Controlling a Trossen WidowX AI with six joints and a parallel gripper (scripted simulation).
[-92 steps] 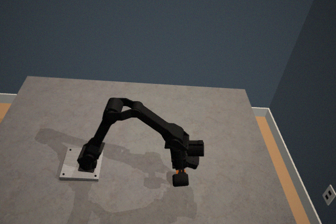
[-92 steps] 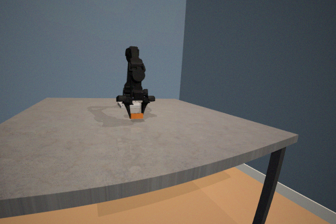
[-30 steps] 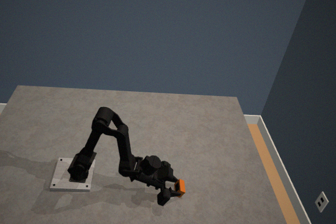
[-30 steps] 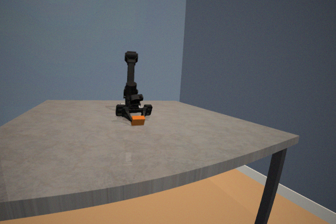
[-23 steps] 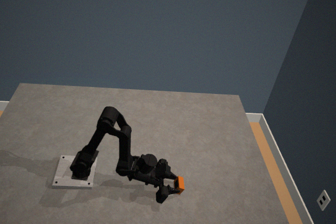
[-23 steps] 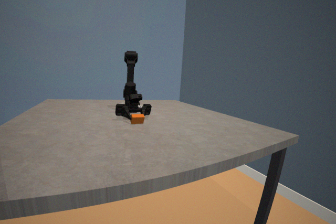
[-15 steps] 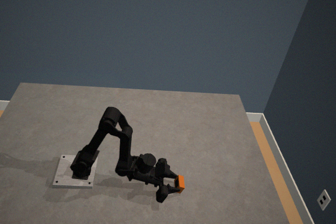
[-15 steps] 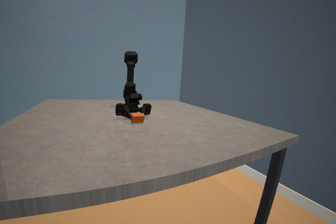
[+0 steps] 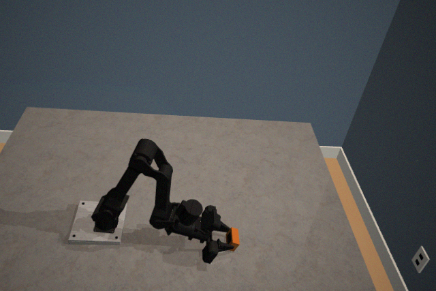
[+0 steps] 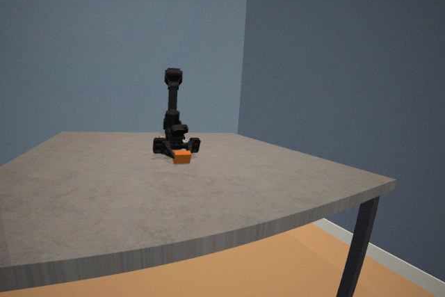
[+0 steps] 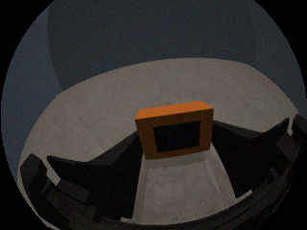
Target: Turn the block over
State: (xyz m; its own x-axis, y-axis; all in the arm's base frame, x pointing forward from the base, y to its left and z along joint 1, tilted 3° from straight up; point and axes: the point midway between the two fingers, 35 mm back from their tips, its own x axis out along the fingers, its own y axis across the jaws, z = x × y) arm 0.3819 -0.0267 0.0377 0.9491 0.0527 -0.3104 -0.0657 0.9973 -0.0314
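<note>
Right now my gripper tip is 10 mm past the orange block.
</note>
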